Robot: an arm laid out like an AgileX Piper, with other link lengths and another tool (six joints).
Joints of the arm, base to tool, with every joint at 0 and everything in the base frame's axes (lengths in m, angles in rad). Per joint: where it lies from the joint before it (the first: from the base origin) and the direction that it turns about. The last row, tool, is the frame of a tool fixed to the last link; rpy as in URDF.
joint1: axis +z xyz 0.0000 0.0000 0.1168
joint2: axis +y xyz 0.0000 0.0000 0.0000
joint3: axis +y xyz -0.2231 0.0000 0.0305
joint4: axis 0.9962 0 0.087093 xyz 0.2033 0.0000 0.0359
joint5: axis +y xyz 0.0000 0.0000 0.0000
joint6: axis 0.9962 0 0.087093 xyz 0.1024 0.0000 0.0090
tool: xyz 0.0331 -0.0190 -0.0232 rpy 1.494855 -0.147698 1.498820
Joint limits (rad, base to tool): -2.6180..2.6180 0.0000..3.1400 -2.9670..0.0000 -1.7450..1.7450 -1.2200..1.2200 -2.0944..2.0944
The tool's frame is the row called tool.
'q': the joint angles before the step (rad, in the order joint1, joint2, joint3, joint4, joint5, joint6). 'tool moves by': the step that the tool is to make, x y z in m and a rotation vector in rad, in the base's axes. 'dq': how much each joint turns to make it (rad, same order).
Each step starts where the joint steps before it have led.
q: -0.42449 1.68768 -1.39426 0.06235 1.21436 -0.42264
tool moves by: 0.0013 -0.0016 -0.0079 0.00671 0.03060 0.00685
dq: -0.00020 0.03085 -0.00090 -0.00587 0.00101 -0.00576
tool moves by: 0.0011 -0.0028 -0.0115 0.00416 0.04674 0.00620
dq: 0.00008 0.04461 -0.00066 -0.01579 0.00045 -0.00208
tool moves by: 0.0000 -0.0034 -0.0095 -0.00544 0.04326 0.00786
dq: 0.00016 0.03706 0.00024 -0.02379 -0.00009 -0.00070
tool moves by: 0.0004 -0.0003 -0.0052 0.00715 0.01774 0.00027
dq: 0.00000 0.01909 0.00025 -0.00083 -0.00022 0.00000
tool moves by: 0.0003 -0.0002 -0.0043 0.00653 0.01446 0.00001
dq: -0.00020 0.01594 -0.00013 0.00000 0.00006 -0.00021
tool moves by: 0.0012 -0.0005 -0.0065 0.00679 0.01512 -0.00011
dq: 0.00015 0.02349 -0.00004 0.00000 -0.00688 0.00015
